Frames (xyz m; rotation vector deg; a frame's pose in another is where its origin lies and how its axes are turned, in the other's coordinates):
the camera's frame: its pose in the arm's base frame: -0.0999 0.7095 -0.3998 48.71 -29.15 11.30
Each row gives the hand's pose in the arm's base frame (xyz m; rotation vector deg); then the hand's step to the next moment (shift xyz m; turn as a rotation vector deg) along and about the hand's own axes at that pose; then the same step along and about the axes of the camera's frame.
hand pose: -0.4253 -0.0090 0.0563 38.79 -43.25 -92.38
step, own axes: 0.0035 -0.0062 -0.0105 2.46 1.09 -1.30
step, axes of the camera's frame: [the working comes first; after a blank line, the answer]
step, axes of the arm's base frame: 0.0038 -0.0039 -0.0115 1.28 -2.70 -0.02

-0.0024 -0.0115 -0.0047 1.18 -2.24 1.59
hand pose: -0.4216 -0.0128 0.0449 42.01 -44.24 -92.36
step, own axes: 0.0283 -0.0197 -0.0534 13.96 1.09 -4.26
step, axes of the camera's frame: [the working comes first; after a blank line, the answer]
step, axes of the arm's base frame: 0.0270 -0.0303 -0.0489 1.83 -14.32 -2.39

-0.0003 -0.0622 -0.0133 0.85 -11.58 8.91
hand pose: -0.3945 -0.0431 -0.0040 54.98 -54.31 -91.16
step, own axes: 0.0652 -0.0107 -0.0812 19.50 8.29 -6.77
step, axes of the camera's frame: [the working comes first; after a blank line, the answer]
step, axes of the arm's base frame: 0.0594 -0.0712 -0.0487 5.69 -21.35 2.56

0.0291 -0.1004 0.0065 6.91 -14.25 15.62
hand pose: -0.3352 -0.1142 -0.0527 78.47 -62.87 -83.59
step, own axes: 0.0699 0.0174 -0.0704 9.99 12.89 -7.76
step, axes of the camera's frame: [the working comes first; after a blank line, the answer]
step, axes of the arm's base frame: 0.0664 -0.0757 -0.0037 7.27 -13.51 9.54

0.0580 -0.0758 0.0322 11.52 -5.07 12.95
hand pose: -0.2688 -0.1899 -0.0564 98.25 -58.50 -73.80
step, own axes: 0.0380 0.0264 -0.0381 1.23 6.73 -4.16
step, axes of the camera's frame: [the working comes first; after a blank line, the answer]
step, axes of the arm's base frame: 0.0395 -0.0414 0.0177 3.20 -3.41 6.50

0.0444 -0.0295 0.0273 6.14 0.95 5.04
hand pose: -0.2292 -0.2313 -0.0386 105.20 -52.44 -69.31
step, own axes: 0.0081 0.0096 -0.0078 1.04 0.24 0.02
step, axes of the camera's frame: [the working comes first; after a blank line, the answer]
step, axes of the arm's base frame: 0.0082 -0.0100 0.0072 0.25 -1.01 -0.22

0.0110 -0.0047 0.0086 0.14 -0.90 0.56
